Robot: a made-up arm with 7 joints.
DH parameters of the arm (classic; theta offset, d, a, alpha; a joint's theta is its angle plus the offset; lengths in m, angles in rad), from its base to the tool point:
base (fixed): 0 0 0 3.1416
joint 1: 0 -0.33 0 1.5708
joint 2: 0 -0.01 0 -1.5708
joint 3: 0 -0.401 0 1.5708
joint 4: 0 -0.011 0 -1.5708
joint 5: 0 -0.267 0 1.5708
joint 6: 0 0 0 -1.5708
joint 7: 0 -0.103 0 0
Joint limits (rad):
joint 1: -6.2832..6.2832
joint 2: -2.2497..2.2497
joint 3: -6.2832..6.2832
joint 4: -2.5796..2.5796
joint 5: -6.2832..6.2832
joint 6: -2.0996..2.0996
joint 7: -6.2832..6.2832
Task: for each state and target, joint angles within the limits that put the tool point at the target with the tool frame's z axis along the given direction. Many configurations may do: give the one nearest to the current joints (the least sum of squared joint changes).
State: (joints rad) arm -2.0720 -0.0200 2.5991 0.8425 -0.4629 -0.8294 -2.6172
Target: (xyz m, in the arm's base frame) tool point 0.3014 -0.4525 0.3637 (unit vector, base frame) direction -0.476 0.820 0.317
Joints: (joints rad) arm -1.9331 -0.8218 2.7304 1.7147 -0.3370 -0.6722 -2.6172
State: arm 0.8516 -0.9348 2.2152 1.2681 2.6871 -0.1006 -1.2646
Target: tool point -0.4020 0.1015 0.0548 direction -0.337 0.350 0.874
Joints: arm 0.4471 -1.3959 2.8936 1.5216 3.1840 -0.6938 -1.2646
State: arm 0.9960 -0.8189 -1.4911 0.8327 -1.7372 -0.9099 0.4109
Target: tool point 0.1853 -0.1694 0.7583 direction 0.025 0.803 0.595
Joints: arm 1.3922 -0.1409 -0.8094 1.3168 -2.4633 -1.3991 0.4109
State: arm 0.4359 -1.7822 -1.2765 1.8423 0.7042 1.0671 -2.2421
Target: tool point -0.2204 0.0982 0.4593 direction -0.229 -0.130 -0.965
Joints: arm -0.3004 -1.7435 -1.2532 2.4247 1.5451 1.0038 -2.2421
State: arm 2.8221 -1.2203 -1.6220 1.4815 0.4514 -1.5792 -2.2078
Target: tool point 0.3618 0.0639 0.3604 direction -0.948 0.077 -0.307
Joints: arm 2.1808 -1.4883 -1.7297 2.3714 -0.4107 -1.3961 -2.2078
